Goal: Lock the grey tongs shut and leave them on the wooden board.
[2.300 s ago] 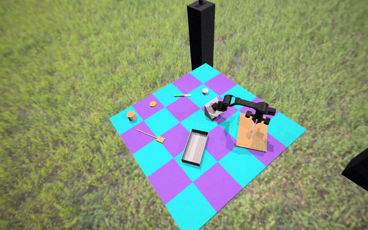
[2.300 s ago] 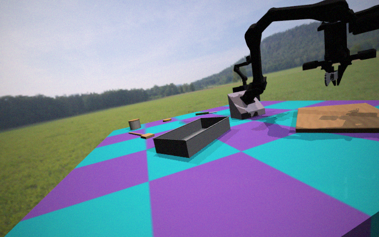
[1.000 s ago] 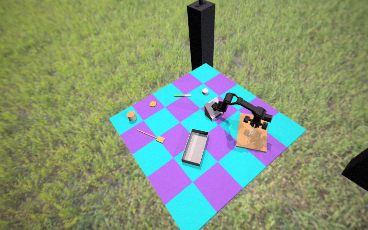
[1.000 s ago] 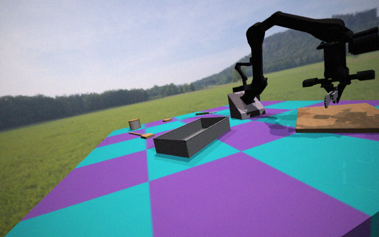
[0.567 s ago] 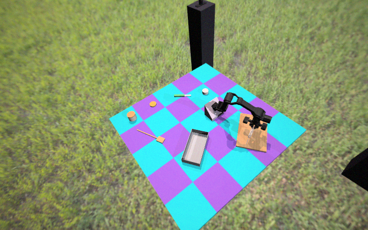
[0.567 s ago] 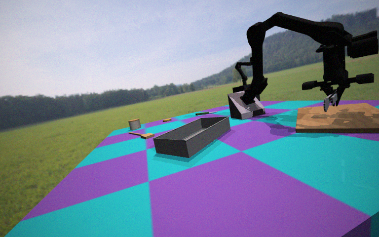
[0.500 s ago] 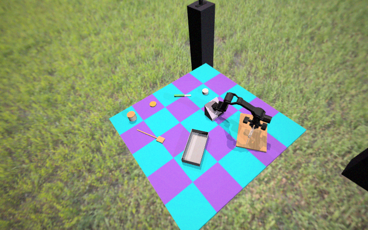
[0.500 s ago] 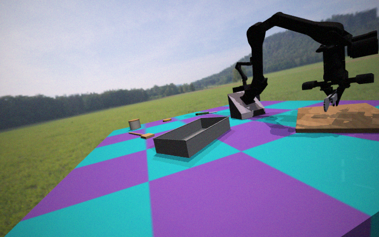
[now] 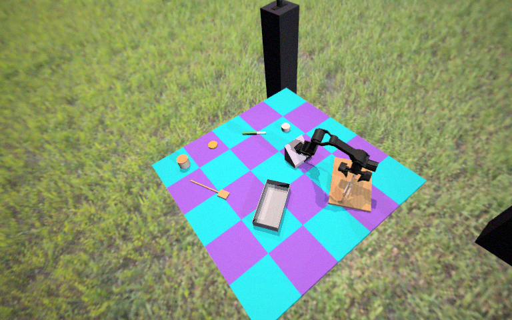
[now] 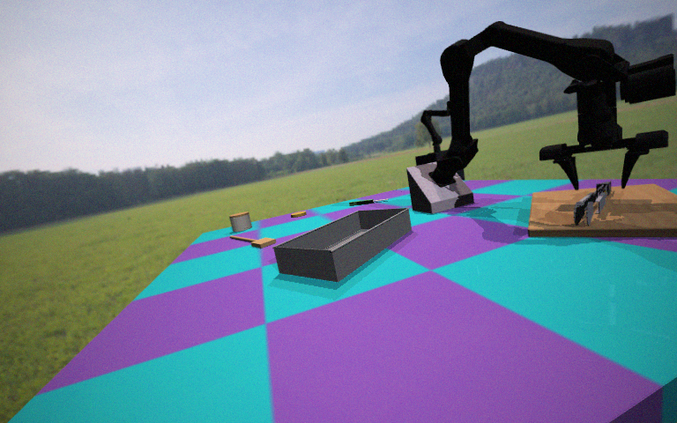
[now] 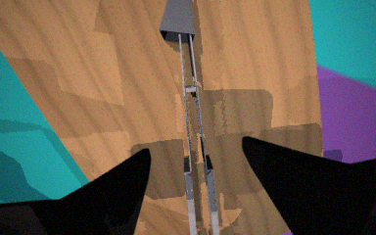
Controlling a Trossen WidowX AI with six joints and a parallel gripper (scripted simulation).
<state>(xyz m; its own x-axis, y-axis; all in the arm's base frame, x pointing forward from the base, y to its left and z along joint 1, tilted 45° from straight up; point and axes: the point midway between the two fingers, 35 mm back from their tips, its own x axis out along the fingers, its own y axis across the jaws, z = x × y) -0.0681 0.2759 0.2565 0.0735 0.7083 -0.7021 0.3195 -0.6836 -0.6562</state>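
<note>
Right now my gripper tip is 40 mm above the wooden board. The rest, counted from my gripper tip: orange disc 910 mm to the right, 440 mm ahead, 40 mm below; roasting tin 470 mm ahead, 230 mm to the right, 20 mm below; white disc 640 mm to the right, 60 mm behind, 30 mm below.
</note>
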